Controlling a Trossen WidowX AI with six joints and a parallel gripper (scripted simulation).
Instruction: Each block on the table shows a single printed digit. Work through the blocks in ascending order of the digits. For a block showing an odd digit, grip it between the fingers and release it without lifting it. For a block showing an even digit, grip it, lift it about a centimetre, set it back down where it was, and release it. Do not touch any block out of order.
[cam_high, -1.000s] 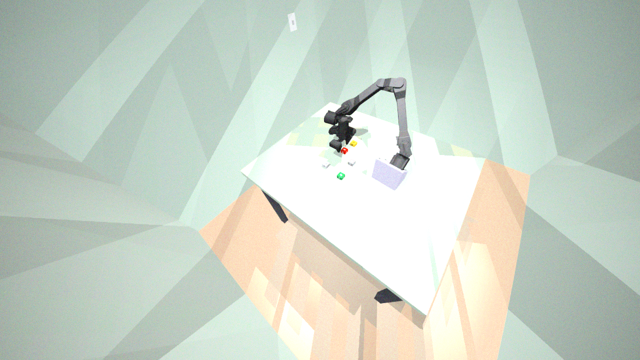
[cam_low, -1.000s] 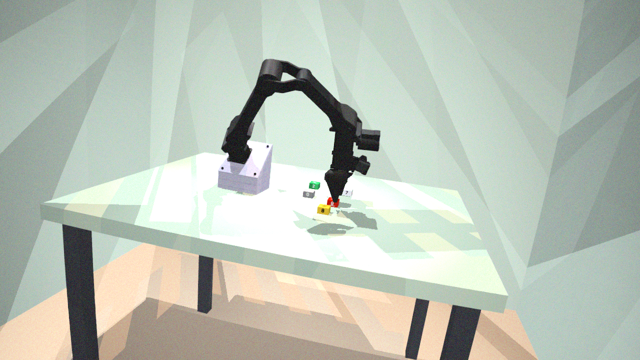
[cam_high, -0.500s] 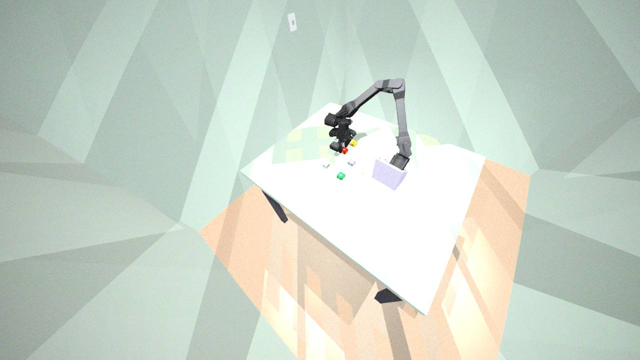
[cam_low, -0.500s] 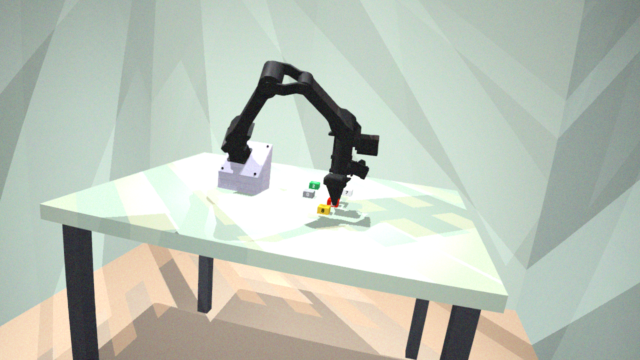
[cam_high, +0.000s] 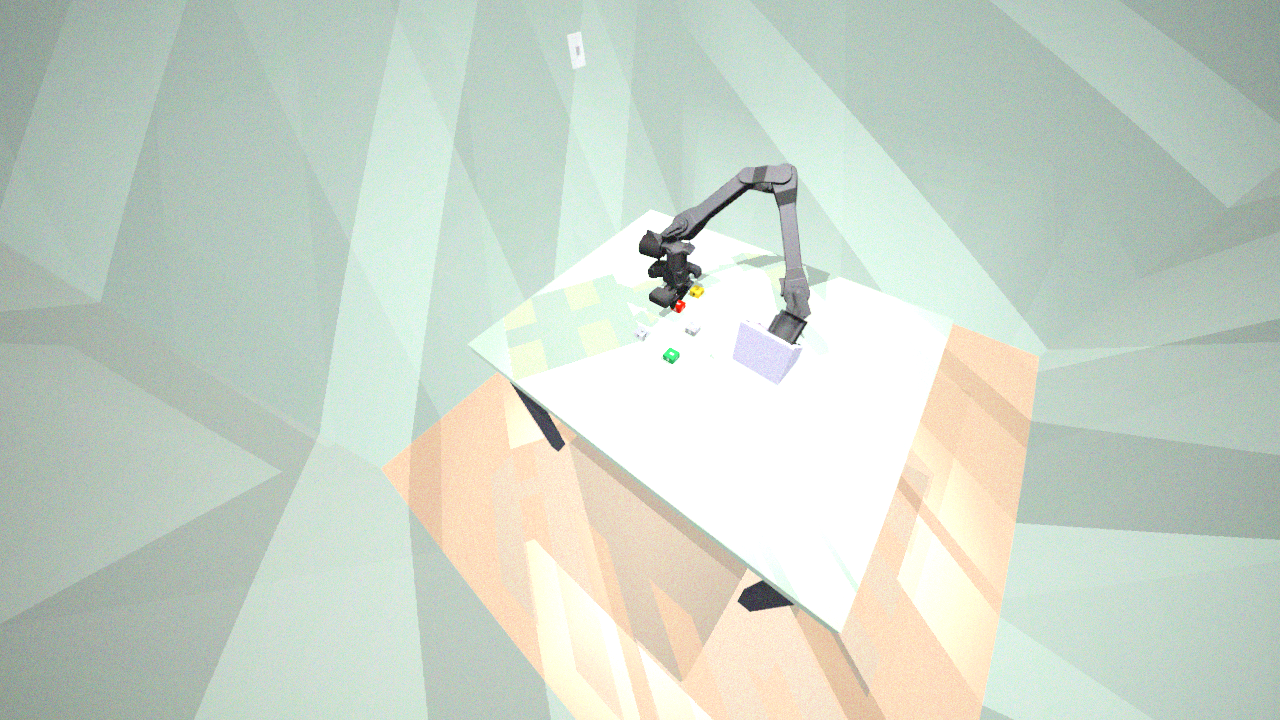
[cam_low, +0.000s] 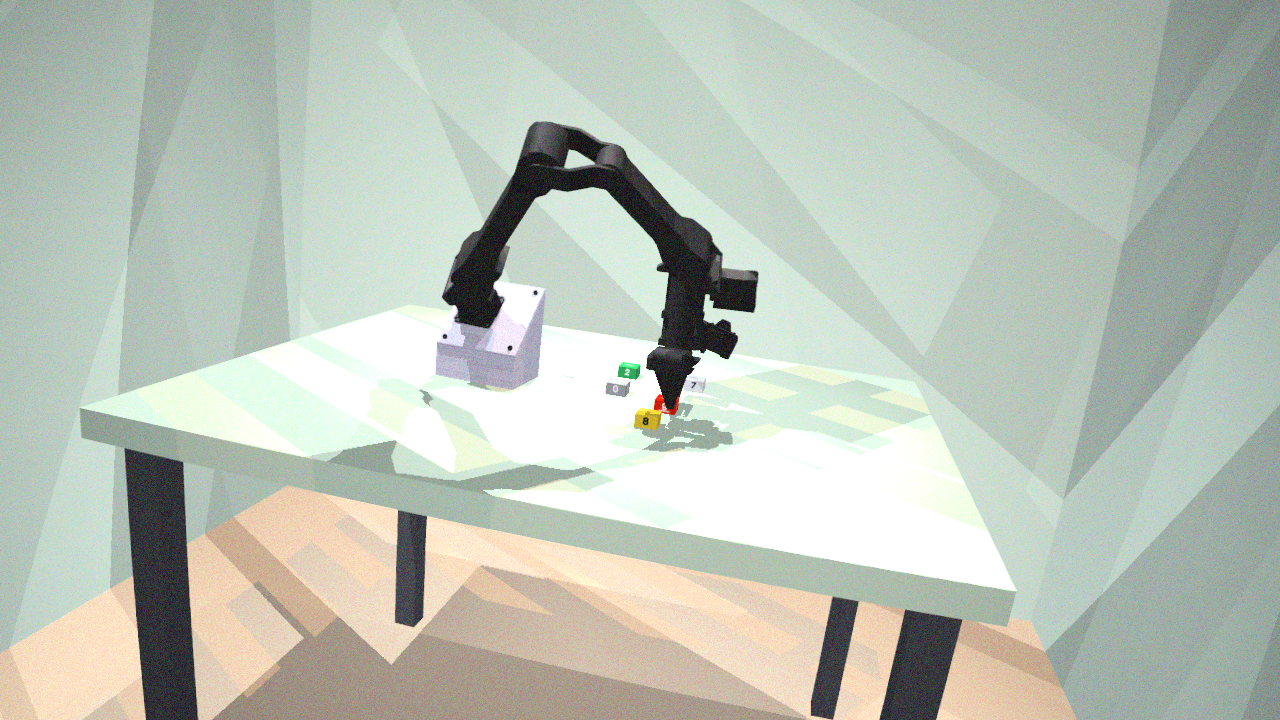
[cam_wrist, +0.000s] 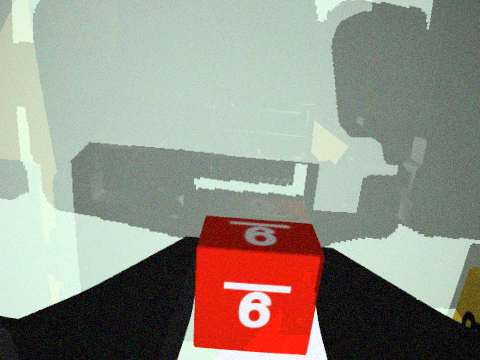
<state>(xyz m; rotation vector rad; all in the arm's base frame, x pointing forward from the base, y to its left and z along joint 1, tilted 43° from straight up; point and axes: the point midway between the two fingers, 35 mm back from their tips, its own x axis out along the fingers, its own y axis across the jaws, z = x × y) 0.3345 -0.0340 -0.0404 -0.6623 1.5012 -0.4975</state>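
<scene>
My gripper tip is 1 cm past the red block. The rest, counted from my gripper tip: white block marked 7 (15 cm to the left); yellow block (9 cm to the right, 1 cm behind); grey block marked 0 (10 cm behind, 4 cm to the left).
</scene>
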